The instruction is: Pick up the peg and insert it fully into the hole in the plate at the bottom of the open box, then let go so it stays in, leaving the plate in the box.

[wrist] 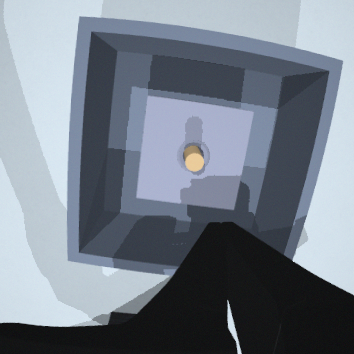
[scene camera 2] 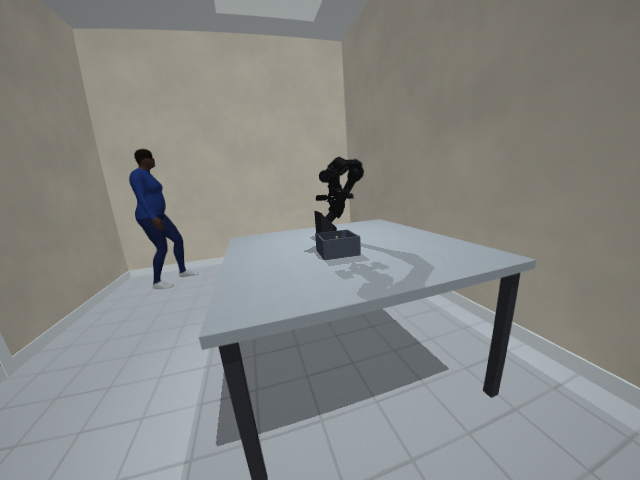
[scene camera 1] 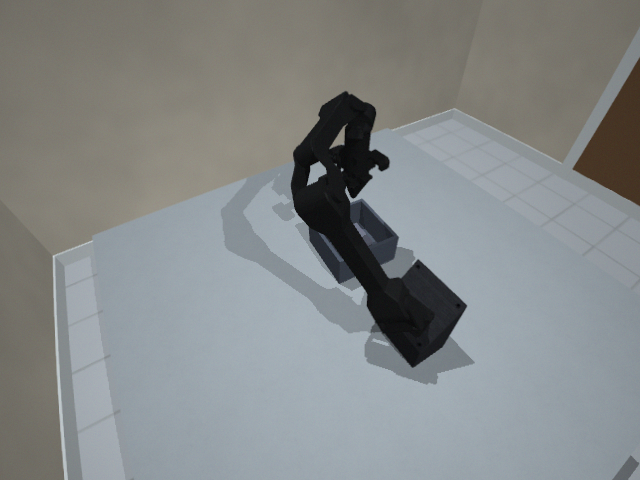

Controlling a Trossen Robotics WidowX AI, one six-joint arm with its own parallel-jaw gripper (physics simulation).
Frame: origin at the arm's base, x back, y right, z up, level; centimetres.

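Seen in the pictures: gripper, fingertip midpoint: (wrist: pixel 219 233) (scene camera 2: pixel 335 214) (scene camera 1: pixel 353 197); arm's base, link origin: (scene camera 2: pixel 327 220) (scene camera 1: pixel 415 316).
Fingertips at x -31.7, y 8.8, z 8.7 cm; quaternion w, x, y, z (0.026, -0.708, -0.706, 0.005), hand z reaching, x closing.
Observation:
Offsets run from my fingertips to a thing's top centre. Level surfaces: height alone.
The tan peg @(dx +0.3, dy -0.1, dz -11.9 cm) (scene camera 2: pixel 337 237) (wrist: pixel 194 161) stands roughly upright in the ringed hole at the middle of the pale lilac square plate @(dx +0.4, dy +0.0, dz -14.6 cm) (wrist: pixel 162 175). Its upper part sticks up above the plate; how deep its lower end sits is hidden. The plate lies on the bottom of the open blue-grey box @(dx +0.4, dy +0.0, dz -10.9 cm) (scene camera 1: pixel 385 251) (scene camera 2: pixel 341 249) (wrist: pixel 74 150). My gripper (scene camera 1: pixel 354 195) (scene camera 2: pixel 337 213) (wrist: pixel 219 233) is shut and empty. It points down and hangs above the box, apart from the peg. In scene camera 1 the arm covers part of the box, and the peg does not show.
The box stands on the pale blue table @(dz -20.6 cm) (scene camera 1: pixel 206 361) (scene camera 2: pixel 268 289), in front of the arm's dark base block (scene camera 1: pixel 439 304). The box's four walls rise around the plate. A person in blue (scene camera 2: pixel 149 196) stands on the floor beyond the table.

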